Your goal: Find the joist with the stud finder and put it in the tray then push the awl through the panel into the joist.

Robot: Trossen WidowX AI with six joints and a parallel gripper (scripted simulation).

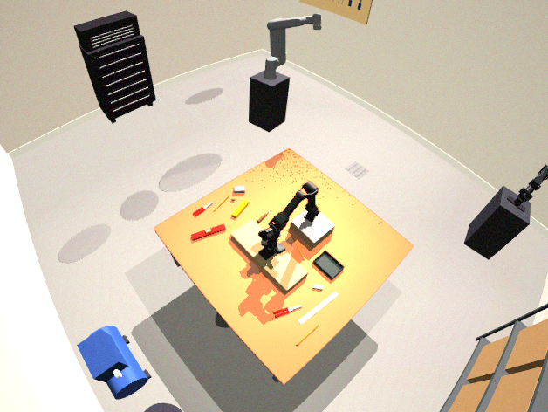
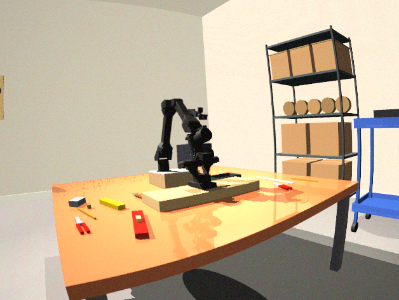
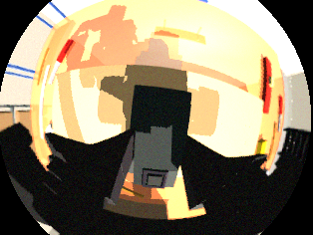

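Now: the dark tray 34 cm to the left of my gripper tip, 19 cm behind it and 5 cm below it. From my gripper tip the other things lie so: awl (23 cm behind, 21 cm to the right, 6 cm below); then dark stud finder (2 cm behind, 2 cm above); then yellow block (38 cm to the right, 16 cm behind, 6 cm below).
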